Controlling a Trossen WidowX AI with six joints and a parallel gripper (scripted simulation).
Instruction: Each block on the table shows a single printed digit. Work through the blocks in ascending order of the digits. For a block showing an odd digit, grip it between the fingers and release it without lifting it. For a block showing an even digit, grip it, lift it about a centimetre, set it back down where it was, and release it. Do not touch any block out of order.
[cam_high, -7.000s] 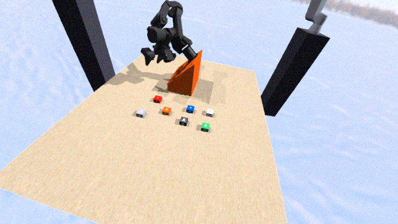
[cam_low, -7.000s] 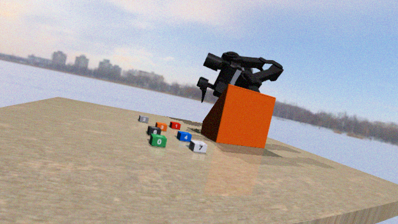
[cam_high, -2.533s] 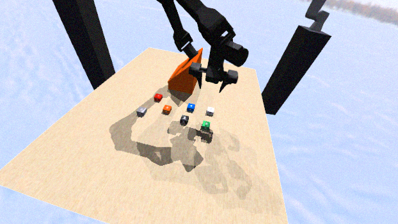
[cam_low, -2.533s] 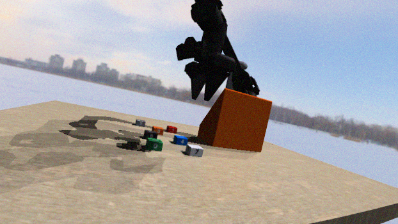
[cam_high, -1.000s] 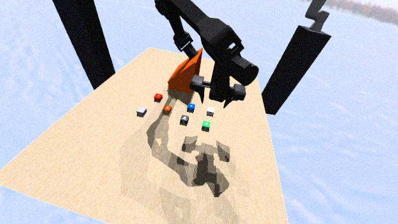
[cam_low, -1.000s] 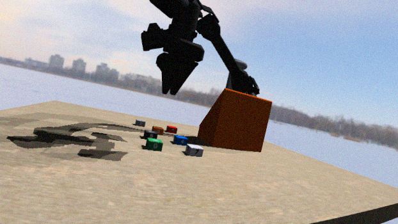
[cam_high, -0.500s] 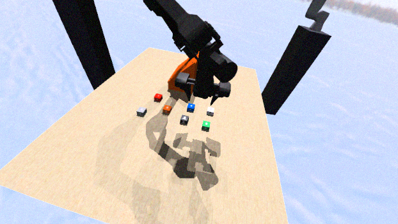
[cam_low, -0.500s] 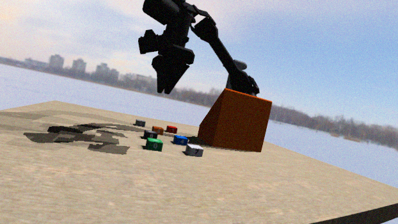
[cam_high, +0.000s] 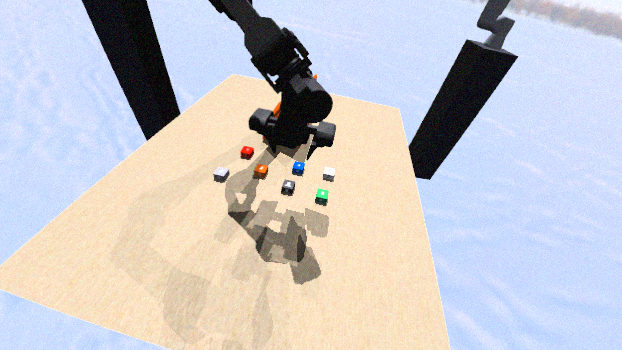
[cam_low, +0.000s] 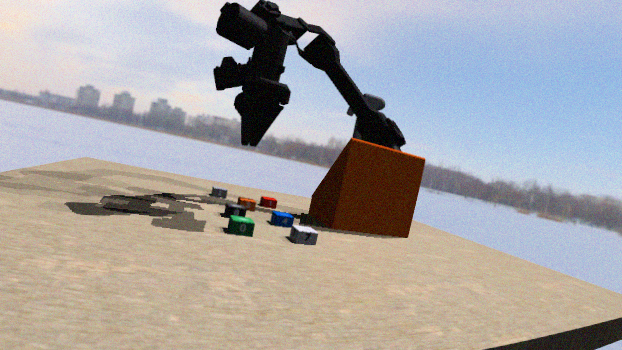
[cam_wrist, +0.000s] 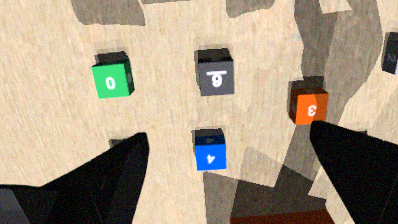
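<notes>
Right now my gripper tip is 20 mm short of the green block, 100 mm to the right of it and 120 mm above it. Also, from my gripper tip: black block: 120 mm below; then blue block: 80 mm behind, 20 mm to the left, 120 mm below; then orange block: 50 mm behind, 90 mm to the right, 120 mm below.
</notes>
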